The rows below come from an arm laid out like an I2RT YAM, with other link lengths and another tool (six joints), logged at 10 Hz.
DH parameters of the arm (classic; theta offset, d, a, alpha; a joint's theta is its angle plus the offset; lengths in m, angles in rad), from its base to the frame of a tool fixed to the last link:
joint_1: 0 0.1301 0.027 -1.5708
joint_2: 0 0 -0.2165 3.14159
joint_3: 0.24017 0 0.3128 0
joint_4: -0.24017 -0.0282 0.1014 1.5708
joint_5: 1.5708 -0.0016 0 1.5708
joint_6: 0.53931 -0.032 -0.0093 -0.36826
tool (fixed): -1.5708 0.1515 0 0
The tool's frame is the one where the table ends.
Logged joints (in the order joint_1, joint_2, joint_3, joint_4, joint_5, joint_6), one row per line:
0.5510 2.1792 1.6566 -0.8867 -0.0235 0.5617
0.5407 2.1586 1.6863 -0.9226 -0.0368 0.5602
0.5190 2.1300 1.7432 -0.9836 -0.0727 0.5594
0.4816 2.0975 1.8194 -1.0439 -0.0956 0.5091
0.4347 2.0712 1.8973 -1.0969 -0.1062 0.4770
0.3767 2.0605 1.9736 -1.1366 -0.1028 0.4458
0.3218 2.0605 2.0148 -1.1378 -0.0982 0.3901
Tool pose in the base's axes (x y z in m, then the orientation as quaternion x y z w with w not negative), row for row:
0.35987 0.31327 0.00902 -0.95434 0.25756 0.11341 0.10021
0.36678 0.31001 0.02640 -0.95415 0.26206 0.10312 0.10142
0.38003 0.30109 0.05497 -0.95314 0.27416 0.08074 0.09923
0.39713 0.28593 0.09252 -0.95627 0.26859 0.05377 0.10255
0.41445 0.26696 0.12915 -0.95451 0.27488 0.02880 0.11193
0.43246 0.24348 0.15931 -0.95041 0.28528 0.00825 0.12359
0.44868 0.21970 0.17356 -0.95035 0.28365 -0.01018 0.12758
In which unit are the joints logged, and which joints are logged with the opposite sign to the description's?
The joints are logged in radians. Opposite sign: joint_5.
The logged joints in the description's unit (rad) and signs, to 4 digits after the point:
0.5510 2.1792 1.6566 -0.8867 0.0235 0.5617
0.5407 2.1586 1.6863 -0.9226 0.0368 0.5602
0.5190 2.1300 1.7432 -0.9836 0.0727 0.5594
0.4816 2.0975 1.8194 -1.0439 0.0956 0.5091
0.4347 2.0712 1.8973 -1.0969 0.1062 0.4770
0.3767 2.0605 1.9736 -1.1366 0.1028 0.4458
0.3218 2.0605 2.0148 -1.1378 0.0982 0.3901

